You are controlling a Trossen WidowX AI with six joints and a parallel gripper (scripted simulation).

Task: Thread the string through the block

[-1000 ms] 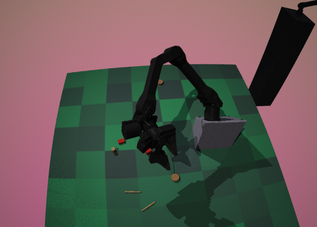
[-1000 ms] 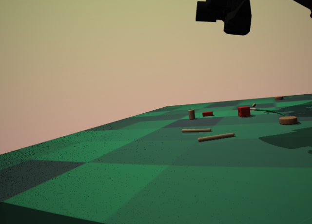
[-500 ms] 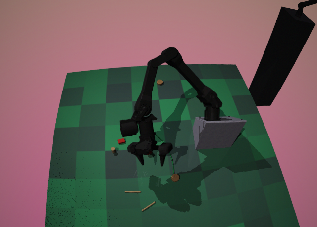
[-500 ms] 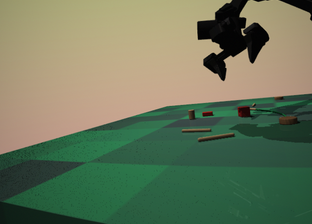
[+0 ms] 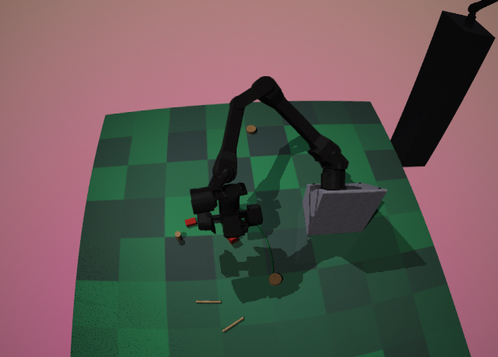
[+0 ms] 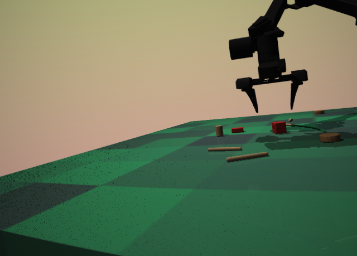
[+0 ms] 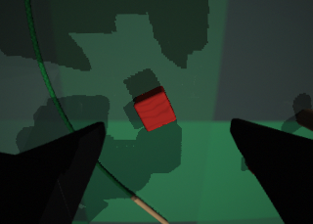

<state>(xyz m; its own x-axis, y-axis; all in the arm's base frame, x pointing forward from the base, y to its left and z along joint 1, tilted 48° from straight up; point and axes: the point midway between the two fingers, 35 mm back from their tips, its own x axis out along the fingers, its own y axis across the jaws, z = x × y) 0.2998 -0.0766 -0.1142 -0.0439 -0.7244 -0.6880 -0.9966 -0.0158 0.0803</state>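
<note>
The thin wooden stick is 150 mm to the right of my gripper tip, 60 mm below it and 20 mm behind it. The rest, counted from my gripper tip: wooden peg (170 mm ahead, 50 mm below, 10 mm to the right); round wooden button (150 mm to the left, 130 mm behind, 50 mm below); flat red piece (130 mm ahead, 70 mm to the right, 50 mm below).
</note>
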